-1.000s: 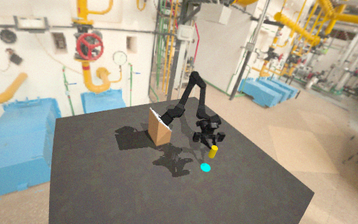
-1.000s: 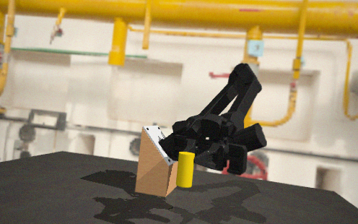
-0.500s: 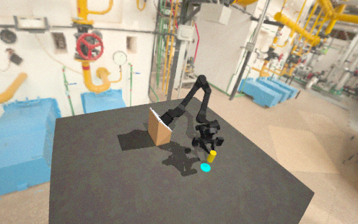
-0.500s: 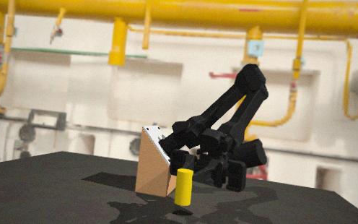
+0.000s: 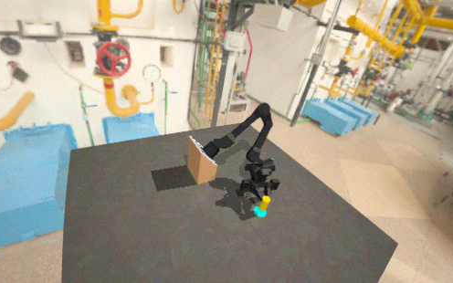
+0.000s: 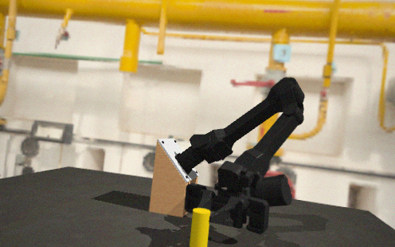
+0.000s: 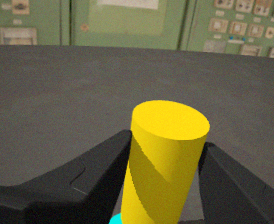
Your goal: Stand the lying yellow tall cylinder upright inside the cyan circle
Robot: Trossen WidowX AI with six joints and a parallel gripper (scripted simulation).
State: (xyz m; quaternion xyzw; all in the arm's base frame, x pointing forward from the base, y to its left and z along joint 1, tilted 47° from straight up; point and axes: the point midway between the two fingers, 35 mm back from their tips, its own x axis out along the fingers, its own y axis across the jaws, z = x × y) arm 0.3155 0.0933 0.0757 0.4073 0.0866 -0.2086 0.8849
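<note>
The cyan circle lies 9 cm below my gripper tip. From my gripper tip the other things lie so: yellow cylinder 2 cm below.
</note>
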